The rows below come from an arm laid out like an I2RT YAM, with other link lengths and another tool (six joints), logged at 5 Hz.
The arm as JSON. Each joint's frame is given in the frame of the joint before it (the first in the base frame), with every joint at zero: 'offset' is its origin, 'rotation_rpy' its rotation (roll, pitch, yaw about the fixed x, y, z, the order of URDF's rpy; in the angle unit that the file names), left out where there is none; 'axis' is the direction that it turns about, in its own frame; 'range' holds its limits. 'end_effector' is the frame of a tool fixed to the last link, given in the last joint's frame.
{
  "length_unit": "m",
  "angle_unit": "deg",
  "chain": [
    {
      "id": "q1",
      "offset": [
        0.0,
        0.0,
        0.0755
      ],
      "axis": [
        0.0,
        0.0,
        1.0
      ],
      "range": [
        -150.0,
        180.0
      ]
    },
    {
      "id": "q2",
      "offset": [
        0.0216,
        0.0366,
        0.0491
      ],
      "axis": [
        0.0,
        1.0,
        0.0
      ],
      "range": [
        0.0,
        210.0
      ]
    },
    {
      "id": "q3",
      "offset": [
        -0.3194,
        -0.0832,
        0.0
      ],
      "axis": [
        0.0,
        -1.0,
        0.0
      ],
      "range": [
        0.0,
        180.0
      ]
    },
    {
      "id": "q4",
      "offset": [
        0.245,
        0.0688,
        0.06
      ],
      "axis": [
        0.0,
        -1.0,
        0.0
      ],
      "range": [
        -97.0,
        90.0
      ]
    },
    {
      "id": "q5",
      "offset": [
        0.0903,
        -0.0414,
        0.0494
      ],
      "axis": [
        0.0,
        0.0,
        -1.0
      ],
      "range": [
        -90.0,
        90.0
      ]
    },
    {
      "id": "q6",
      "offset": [
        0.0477,
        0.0,
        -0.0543
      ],
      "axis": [
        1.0,
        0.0,
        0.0
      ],
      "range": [
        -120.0,
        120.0
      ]
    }
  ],
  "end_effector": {
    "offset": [
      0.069,
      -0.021,
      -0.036
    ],
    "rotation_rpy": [
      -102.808,
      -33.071,
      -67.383
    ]
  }
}
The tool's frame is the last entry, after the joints.
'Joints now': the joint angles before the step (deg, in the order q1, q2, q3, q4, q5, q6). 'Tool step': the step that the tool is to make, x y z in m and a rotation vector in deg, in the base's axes. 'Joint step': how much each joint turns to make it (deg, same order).
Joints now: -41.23, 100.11, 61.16, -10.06, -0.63, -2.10
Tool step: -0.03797, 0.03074, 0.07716, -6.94, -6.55, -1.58
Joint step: 0.27, -17.17, -4.10, -3.57, 1.97, 0.63
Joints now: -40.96, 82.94, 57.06, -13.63, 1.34, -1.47
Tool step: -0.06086, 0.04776, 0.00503, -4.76, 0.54, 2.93
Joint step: -0.16, -16.77, -11.85, -2.08, 0.00, -5.01
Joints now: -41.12, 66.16, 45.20, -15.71, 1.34, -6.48
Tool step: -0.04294, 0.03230, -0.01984, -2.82, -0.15, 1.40
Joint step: -0.89, -12.50, -10.46, -0.01, -0.69, -2.97
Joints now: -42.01, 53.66, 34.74, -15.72, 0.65, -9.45
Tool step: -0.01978, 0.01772, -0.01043, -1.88, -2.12, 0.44
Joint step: -0.33, -8.15, -5.54, 0.23, -0.66, -0.40
